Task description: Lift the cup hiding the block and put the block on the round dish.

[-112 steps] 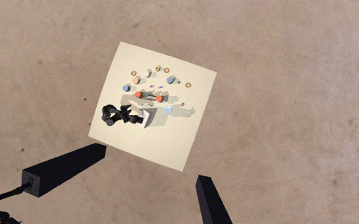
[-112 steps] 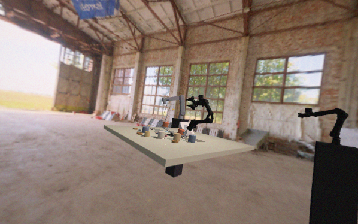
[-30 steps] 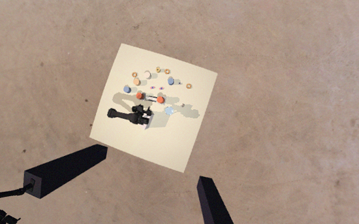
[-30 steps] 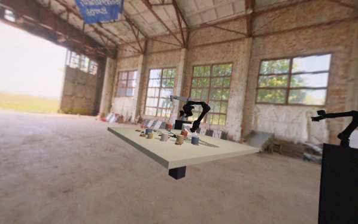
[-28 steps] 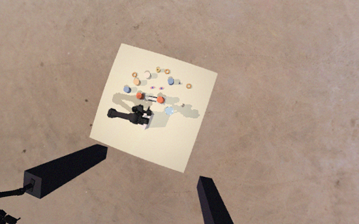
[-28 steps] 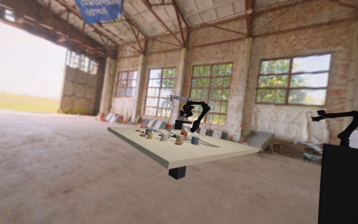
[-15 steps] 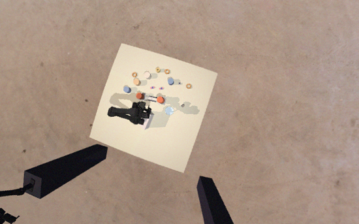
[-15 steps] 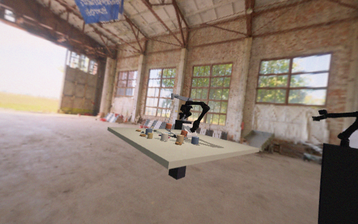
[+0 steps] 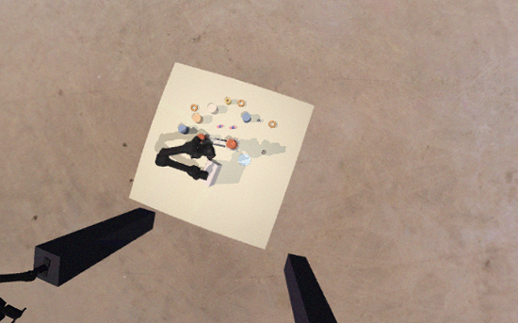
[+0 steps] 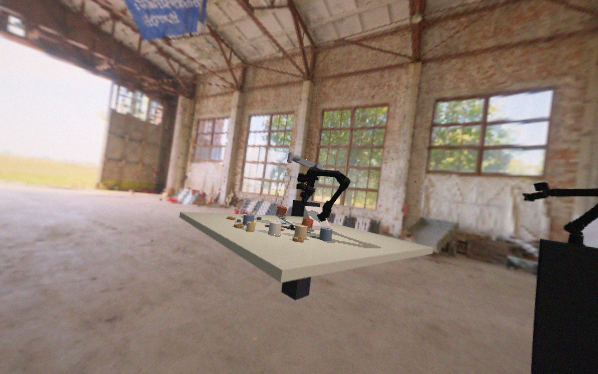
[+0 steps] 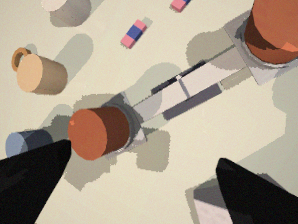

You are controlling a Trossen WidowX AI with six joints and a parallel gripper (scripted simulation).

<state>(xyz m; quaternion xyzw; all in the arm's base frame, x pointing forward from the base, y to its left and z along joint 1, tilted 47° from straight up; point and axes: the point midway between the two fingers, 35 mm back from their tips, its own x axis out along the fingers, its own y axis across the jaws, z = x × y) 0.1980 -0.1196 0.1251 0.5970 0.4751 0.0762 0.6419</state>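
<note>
Right now my gripper tip is 4 cm short of the grey block, 9 cm to the right of it and 15 cm above it. The rest, counted from my gripper tip: round pale blue dish (4 cm behind, 27 cm to the right, 19 cm below); tan mug (21 cm ahead, 17 cm to the left, 15 cm below); small balance (5 cm ahead, 4 cm to the right, 15 cm below).
</note>
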